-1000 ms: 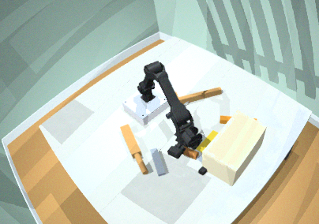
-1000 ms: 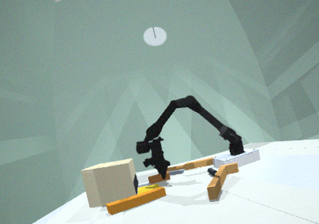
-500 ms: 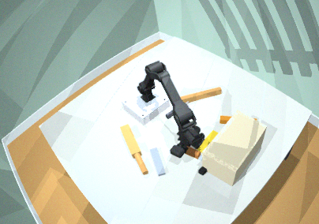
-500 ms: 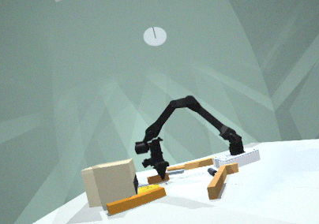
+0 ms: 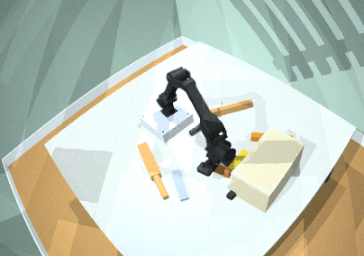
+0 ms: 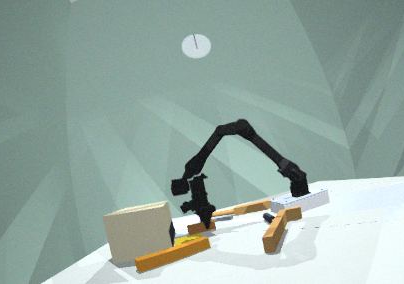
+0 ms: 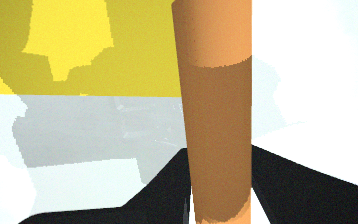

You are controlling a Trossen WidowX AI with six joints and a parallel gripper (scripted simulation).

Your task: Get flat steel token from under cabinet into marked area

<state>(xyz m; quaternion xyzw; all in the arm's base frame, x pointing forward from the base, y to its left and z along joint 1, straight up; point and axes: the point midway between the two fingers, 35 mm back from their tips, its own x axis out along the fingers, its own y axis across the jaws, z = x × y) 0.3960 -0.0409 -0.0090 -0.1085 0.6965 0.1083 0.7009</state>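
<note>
Right now my gripper tip is 170 mm to the left of the grey flat bar and 40 mm past it. The rest, counted from my gripper tip: orange paddle: 220 mm to the right, 150 mm behind, 10 mm above; then orange bar: 310 mm to the left, 70 mm ahead, 10 mm above.
</note>
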